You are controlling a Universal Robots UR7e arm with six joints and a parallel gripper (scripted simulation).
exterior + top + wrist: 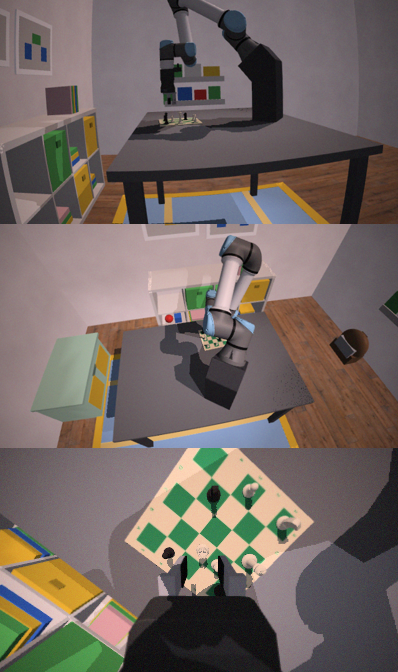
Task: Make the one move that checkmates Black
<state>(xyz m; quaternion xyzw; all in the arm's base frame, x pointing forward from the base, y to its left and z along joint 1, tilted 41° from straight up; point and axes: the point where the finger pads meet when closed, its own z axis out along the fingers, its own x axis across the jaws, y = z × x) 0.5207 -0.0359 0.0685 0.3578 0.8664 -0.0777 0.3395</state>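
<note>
Right now my hand is 100 mm above the white piece. From my hand the other things lie so: chessboard 110 mm below, 40 mm behind; then black pawn 100 mm below, 40 mm to the right, 40 mm ahead; then tall black piece 100 mm below, 80 mm behind, 40 mm to the right.
</note>
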